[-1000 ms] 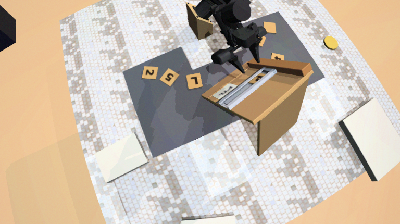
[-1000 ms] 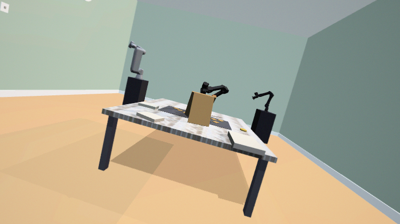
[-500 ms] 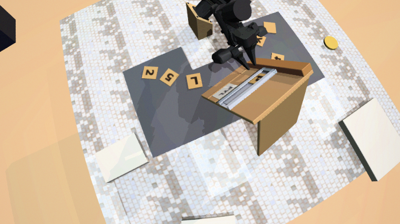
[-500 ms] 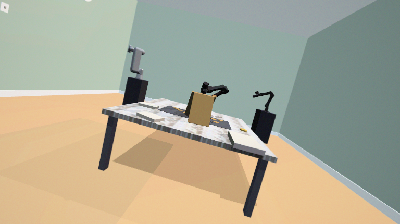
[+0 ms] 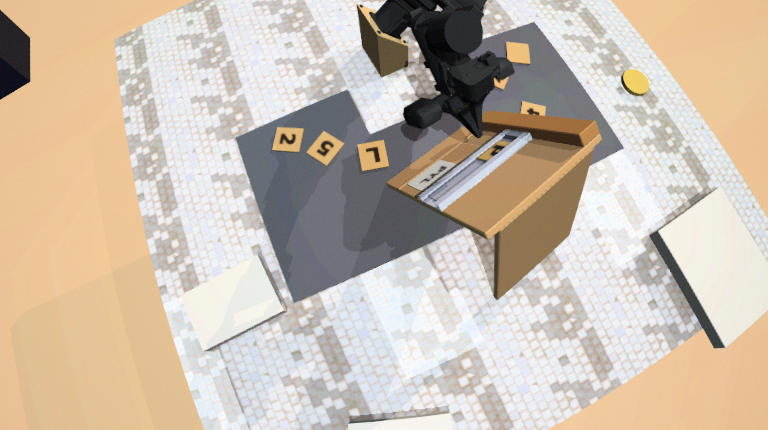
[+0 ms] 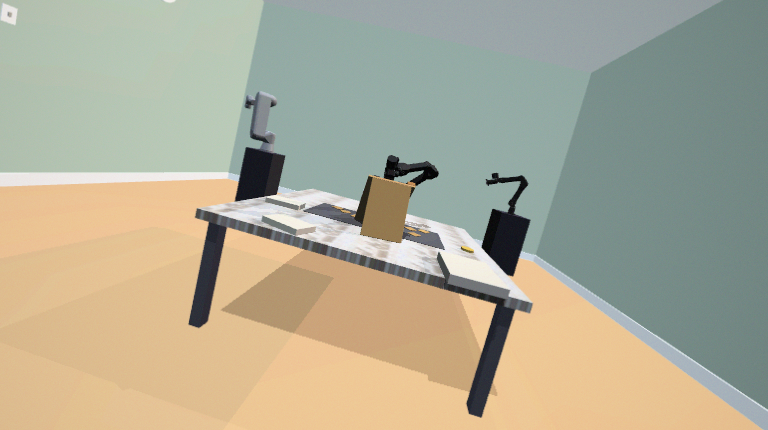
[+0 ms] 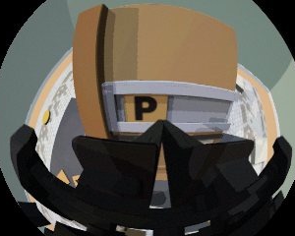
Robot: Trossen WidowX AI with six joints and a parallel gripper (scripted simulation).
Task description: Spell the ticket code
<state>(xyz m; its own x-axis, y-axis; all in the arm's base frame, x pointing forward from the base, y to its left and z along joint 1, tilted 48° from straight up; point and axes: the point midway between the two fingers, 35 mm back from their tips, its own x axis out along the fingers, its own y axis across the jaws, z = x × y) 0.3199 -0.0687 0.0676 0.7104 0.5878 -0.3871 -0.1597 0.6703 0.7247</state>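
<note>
Now: the P tile 3 cm below my gripper tip, 3 cm ahead of it and 2 cm to the left of it. From my gripper tip the other things lie so: white ticket (10 cm below, 8 cm to the right, 1 cm behind); then L tile (18 cm below, 14 cm to the right, 13 cm behind); then dark mat (19 cm below, 14 cm behind, 1 cm to the right).
</note>
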